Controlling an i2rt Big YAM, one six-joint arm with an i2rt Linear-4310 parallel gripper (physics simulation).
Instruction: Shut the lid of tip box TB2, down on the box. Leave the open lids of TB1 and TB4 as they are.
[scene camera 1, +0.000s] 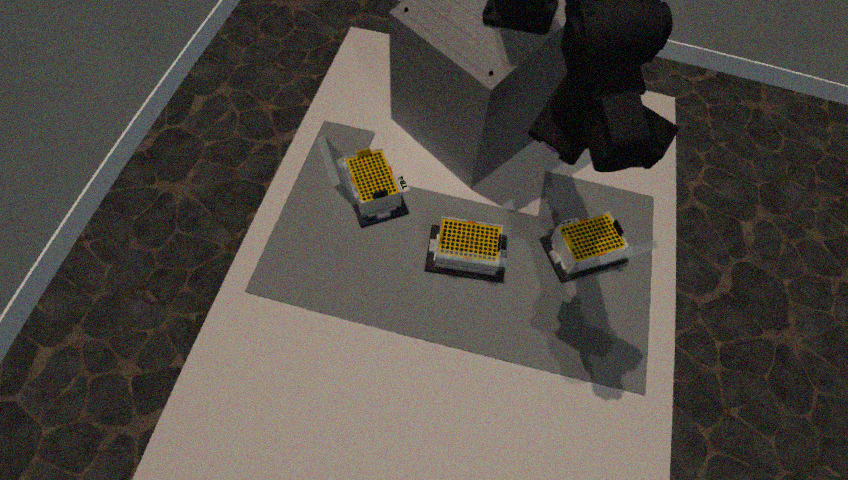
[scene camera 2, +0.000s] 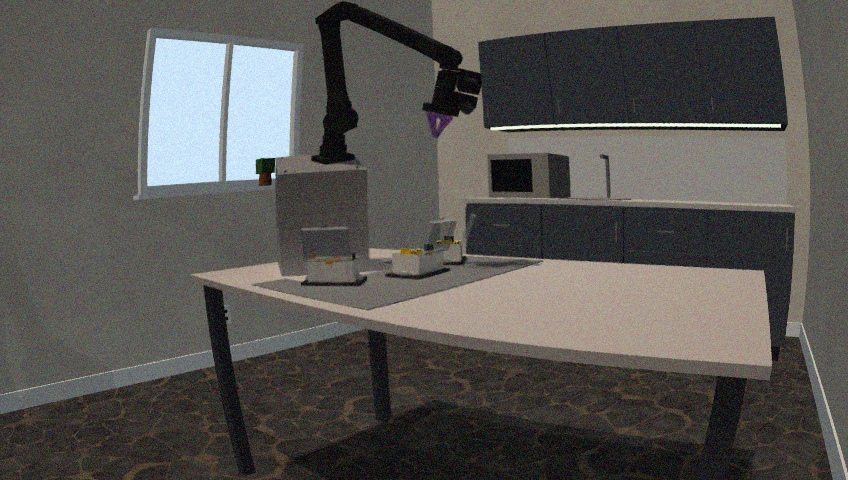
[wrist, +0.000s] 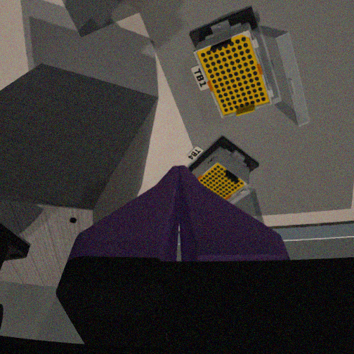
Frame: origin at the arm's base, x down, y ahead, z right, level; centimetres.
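Where they show: gripper, fingertip midpoint: (scene camera 1: 551, 148) (scene camera 2: 434, 137); arm's base, link origin: (scene camera 1: 520, 11) (scene camera 2: 332, 160).
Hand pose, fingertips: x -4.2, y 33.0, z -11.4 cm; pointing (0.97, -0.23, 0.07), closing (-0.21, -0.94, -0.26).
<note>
Each offset is from my fingertips to the top centre of the thing. "spot": to the spot under its first point. Level surfaces: height alone.
TB2 @(dx +29.9, dy -9.5, dz -14.8 cm) (scene camera 1: 593, 237) is the right-hand box in the first scene view, told by elimination. Its clear lid @(spot: dx +22.9, dy -5.2, dz -21.9 cm) (scene camera 1: 642, 245) is open, and TB2 does not show in the wrist view. TB1 @(dx +29.9, dy -0.3, dz +7.8 cm) (scene camera 1: 470, 239) (wrist: 234, 75) is in the middle; its lid (wrist: 295, 82) is open. TB4 (scene camera 1: 371, 175) (scene camera 2: 333, 270) (wrist: 220, 181) is at the left in the first scene view; its lid @(dx +22.0, dy -3.4, dz +36.1 cm) (scene camera 1: 329, 160) (scene camera 2: 325, 242) stands open. My gripper (scene camera 2: 437, 135) (wrist: 178, 176) is shut, empty and high above the table. Its fingers are mostly hidden in the first scene view and cover part of TB4 in the wrist view.
A grey pedestal (scene camera 1: 437, 89) (scene camera 2: 321, 217) (wrist: 75, 135) carries the arm behind the boxes. The boxes stand on a grey mat @(dx +37.3 cm) (scene camera 1: 368, 285) (scene camera 2: 380, 294) on a pale table @(dx +37.6 cm) (scene camera 1: 357, 404) (scene camera 2: 595, 315). In the second scene view, the two farther raised lids are hard to assign.
</note>
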